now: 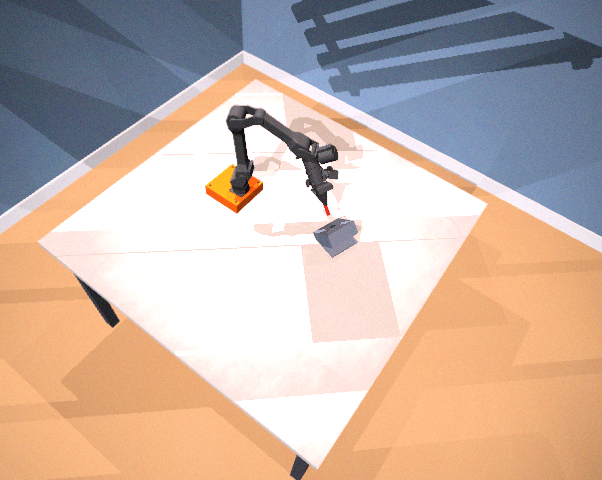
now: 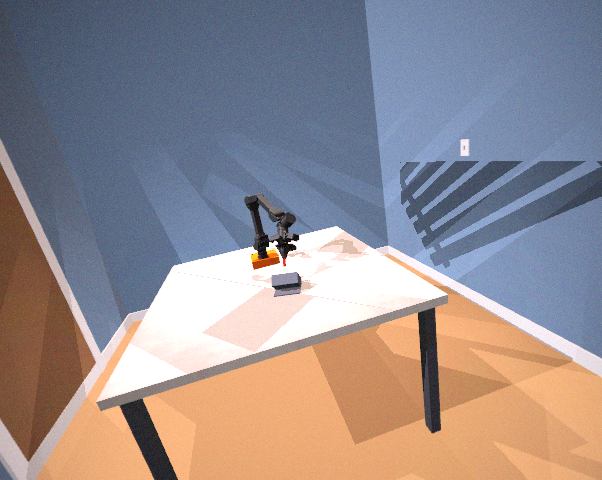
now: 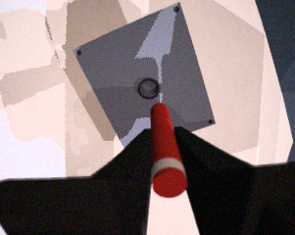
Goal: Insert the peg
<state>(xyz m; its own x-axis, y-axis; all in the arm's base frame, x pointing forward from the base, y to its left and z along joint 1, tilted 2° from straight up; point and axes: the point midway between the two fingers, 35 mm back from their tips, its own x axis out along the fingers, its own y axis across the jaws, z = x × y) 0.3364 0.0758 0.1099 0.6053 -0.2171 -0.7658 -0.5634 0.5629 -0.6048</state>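
The grey sloped panel lies 10 cm below my gripper tip, 7 cm ahead of it and 2 cm to the right of it. Round my gripper tip: round red peg (1 cm behind, 1 cm above).
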